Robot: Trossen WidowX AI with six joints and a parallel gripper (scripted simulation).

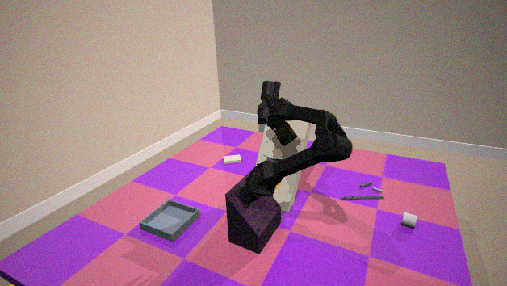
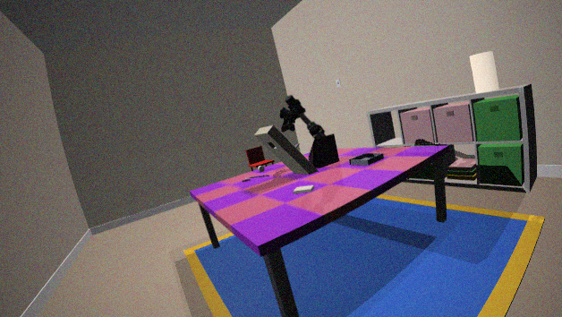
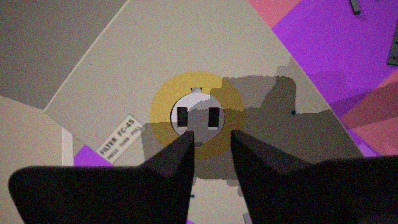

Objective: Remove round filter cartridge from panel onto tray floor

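My gripper tip is 60 mm short of the round grey filter cartridge, 10 mm to the right of it and 50 mm above it. The rest, counted from my gripper tip: beige service panel (10 mm ahead, 10 mm to the left, 120 mm below); then short grey pin (180 mm ahead, 360 mm to the right, 290 mm below); then white block (140 mm ahead, 340 mm to the left, 280 mm below).
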